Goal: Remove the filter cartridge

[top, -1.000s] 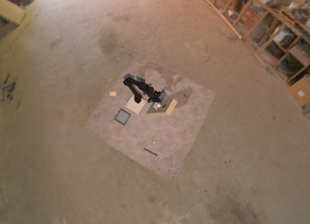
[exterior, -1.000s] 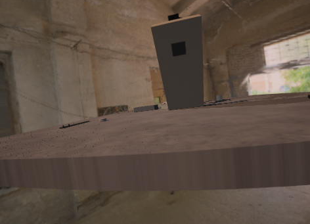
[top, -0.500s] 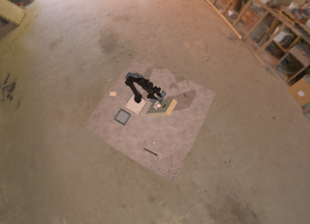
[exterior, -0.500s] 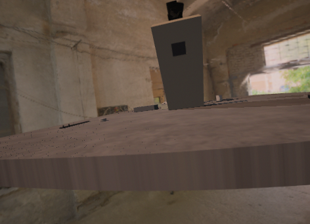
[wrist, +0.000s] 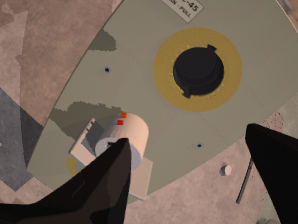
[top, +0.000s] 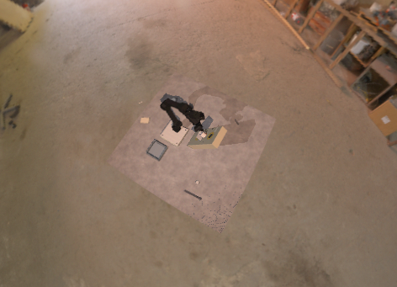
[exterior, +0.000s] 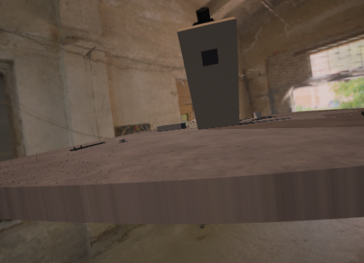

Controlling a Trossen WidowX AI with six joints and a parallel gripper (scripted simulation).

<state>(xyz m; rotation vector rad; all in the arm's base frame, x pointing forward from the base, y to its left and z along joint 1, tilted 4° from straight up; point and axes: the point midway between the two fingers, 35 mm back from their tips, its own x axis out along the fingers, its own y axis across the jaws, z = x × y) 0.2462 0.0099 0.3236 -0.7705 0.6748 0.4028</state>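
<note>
Now: the grey round filter cartridge 110 mm below my gripper tip. Also, from my gripper tip: grey tray (320 mm behind, 310 mm to the right, 310 mm below); then small beige block (640 mm behind, 120 mm to the right, 310 mm below).
</note>
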